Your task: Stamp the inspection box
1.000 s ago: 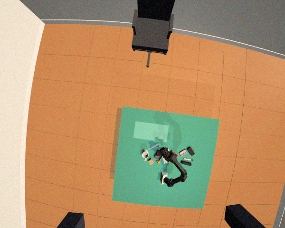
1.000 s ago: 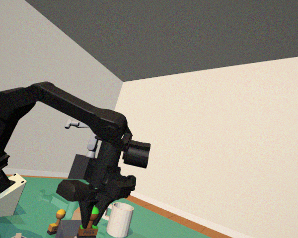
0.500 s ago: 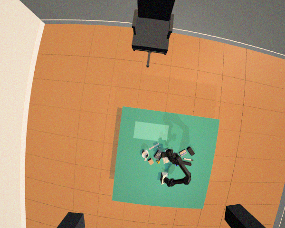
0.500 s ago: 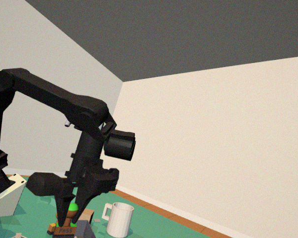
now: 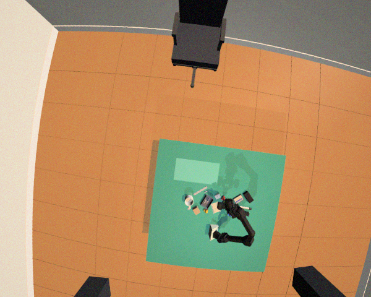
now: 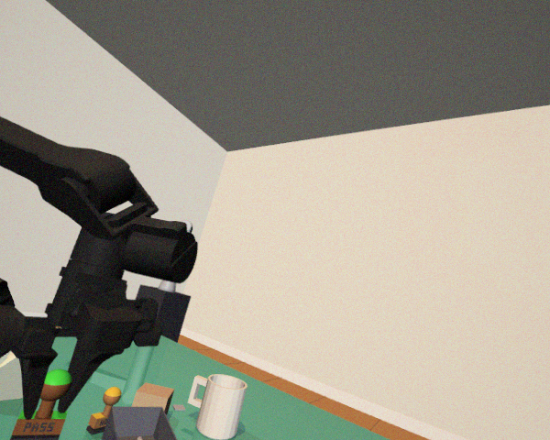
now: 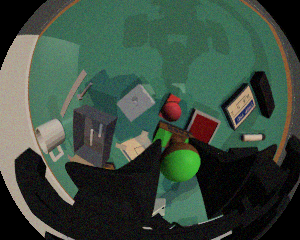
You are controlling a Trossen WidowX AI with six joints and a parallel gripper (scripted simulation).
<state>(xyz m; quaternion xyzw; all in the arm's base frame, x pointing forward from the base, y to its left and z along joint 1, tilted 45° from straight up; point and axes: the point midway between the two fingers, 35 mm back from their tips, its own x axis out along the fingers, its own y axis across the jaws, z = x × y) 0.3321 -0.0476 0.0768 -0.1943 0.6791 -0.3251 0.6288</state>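
Right now my gripper tip is 90 mm above the red ink pad, 50 mm to the left of it and 50 mm past it. Round my gripper tip: striped card 100 mm below, 80 mm behind, 70 mm to the left; then blue stamp 150 mm behind, 80 mm below, 70 mm to the right; then red-knobbed stamp 80 mm below, 20 mm ahead.
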